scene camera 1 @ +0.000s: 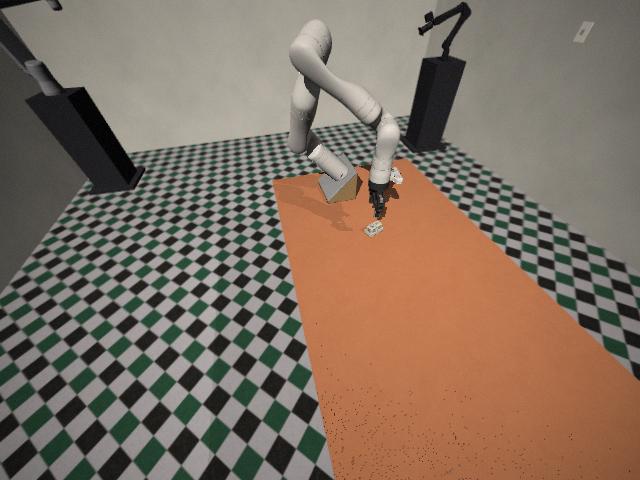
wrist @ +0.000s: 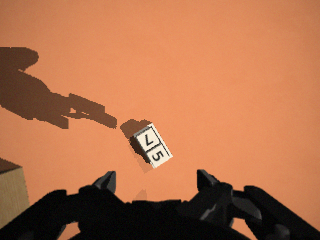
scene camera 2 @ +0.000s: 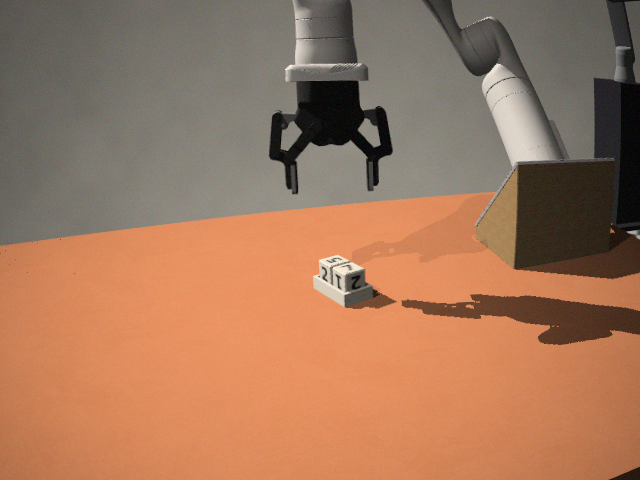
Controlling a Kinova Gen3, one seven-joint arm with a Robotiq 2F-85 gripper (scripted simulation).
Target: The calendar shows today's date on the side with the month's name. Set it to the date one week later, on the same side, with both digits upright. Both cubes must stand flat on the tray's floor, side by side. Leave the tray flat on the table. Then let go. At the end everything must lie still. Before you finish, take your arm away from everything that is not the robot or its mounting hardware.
Scene:
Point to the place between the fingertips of my gripper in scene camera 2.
At 332,190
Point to a white tray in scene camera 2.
362,294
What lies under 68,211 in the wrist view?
My gripper.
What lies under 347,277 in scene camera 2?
A cube.

